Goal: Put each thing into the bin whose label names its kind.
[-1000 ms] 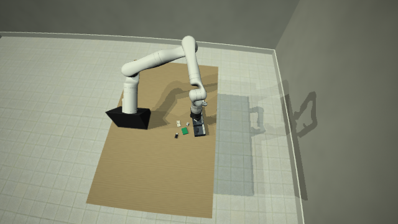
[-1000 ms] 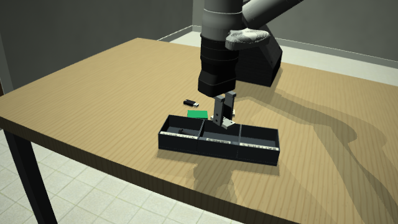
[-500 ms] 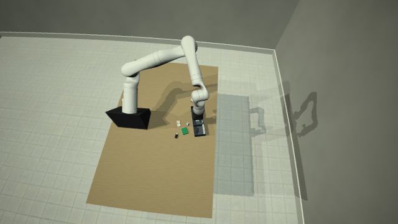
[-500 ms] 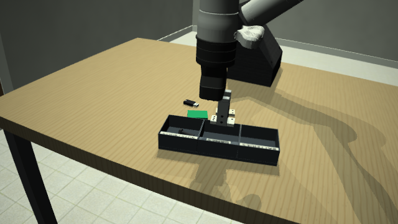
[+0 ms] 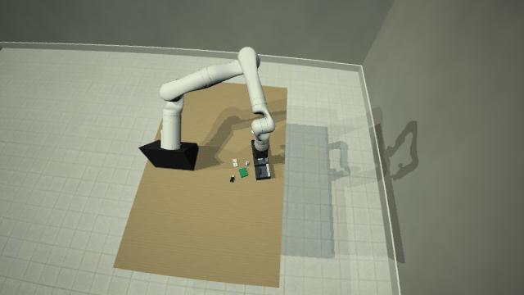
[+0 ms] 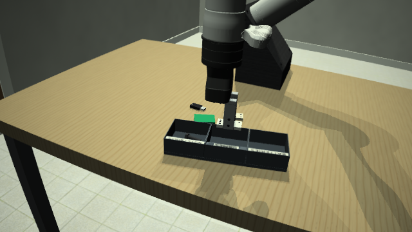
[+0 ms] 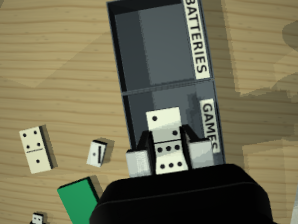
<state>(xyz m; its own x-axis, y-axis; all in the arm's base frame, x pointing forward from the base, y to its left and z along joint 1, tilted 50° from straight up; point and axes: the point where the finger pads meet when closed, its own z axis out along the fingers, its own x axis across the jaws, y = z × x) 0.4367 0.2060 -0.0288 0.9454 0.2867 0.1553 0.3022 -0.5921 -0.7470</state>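
Right now the black three-part bin is 60 mm below my hand and 10 mm ahead of it. The rest, counted from my hand: flat green piece 100 mm to the right, 80 mm behind, 70 mm below; black bolt 80 mm to the right, 70 mm below, 20 mm ahead; small white thing 70 mm below, 70 mm behind, 30 mm to the right.
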